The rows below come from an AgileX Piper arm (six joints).
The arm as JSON. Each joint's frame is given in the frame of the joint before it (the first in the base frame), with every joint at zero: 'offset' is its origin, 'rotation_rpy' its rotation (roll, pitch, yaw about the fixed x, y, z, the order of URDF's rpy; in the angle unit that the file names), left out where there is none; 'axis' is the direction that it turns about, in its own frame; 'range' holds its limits. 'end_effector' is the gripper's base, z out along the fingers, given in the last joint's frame.
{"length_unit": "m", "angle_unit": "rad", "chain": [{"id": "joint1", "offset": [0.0, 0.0, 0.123], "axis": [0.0, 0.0, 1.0], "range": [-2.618, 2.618]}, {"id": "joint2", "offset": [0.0, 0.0, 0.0], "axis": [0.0, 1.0, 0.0], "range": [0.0, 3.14]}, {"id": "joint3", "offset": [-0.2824, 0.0, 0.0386], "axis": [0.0, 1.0, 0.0], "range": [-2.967, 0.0]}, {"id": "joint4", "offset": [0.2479, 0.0, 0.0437], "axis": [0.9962, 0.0, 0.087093], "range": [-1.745, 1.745]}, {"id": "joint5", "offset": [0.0, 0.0, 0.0], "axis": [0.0, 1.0, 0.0], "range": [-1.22, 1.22]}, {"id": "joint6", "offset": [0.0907, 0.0, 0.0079], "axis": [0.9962, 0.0, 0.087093], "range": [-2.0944, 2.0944]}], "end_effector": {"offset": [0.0, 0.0, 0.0], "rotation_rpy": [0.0, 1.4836, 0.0]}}
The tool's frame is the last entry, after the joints.
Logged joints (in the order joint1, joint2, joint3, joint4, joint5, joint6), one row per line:
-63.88 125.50 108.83 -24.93 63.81 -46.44
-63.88 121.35 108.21 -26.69 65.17 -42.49
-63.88 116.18 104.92 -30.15 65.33 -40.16
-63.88 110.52 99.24 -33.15 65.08 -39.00
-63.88 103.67 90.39 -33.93 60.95 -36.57
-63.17 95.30 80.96 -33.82 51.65 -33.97
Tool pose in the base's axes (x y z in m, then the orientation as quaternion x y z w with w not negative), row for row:
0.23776 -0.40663 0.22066 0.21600 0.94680 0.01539 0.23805
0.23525 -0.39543 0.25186 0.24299 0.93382 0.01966 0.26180
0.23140 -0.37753 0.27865 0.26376 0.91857 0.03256 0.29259
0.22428 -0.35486 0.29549 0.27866 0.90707 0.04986 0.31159
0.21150 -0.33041 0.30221 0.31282 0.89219 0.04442 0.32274
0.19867 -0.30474 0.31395 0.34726 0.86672 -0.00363 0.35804
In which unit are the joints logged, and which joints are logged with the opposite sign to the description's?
The joints are logged in degrees. Opposite sign: joint3, joint4.
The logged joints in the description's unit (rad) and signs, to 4 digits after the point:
-1.1149 2.1904 -1.8994 0.4351 1.1137 -0.8105
-1.1149 2.1180 -1.8886 0.4658 1.1374 -0.7416
-1.1149 2.0277 -1.8312 0.5262 1.1402 -0.7009
-1.1149 1.9289 -1.7321 0.5786 1.1359 -0.6807
-1.1149 1.8094 -1.5776 0.5922 1.0638 -0.6383
-1.1025 1.6633 -1.4130 0.5903 0.9015 -0.5929

